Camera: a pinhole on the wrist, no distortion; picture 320 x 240 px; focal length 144.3 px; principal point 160.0 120.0 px. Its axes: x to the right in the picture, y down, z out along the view. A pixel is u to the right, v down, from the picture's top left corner.
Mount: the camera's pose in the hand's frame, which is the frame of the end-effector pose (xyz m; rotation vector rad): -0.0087 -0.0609 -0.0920 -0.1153 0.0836 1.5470
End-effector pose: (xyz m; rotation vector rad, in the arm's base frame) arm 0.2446 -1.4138 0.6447 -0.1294 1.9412 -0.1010
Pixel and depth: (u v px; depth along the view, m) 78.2 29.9 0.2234
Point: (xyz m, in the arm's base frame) 0.3449 -1.5917 0.4979
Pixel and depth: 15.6 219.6 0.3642
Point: 0.6485 -1.7459 0.8344
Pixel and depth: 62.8 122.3 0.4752
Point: 0.6605 -1.7279 0.5637
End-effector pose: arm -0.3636 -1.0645 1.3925 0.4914 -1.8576 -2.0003
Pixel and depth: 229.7 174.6 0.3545
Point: -0.3466 -0.7992 1.5665
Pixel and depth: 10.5 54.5 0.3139
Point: -0.6076 -0.8713 1.0653
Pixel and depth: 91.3 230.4 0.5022
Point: -0.2236 -0.4780 1.1999
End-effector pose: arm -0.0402 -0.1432 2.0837 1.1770 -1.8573 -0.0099
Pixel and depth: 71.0 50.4 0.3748
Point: -0.1006 -0.5262 1.9003
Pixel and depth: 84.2 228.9 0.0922
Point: 0.0362 -0.1387 1.9841
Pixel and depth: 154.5 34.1 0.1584
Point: -0.0630 -0.2582 2.0785
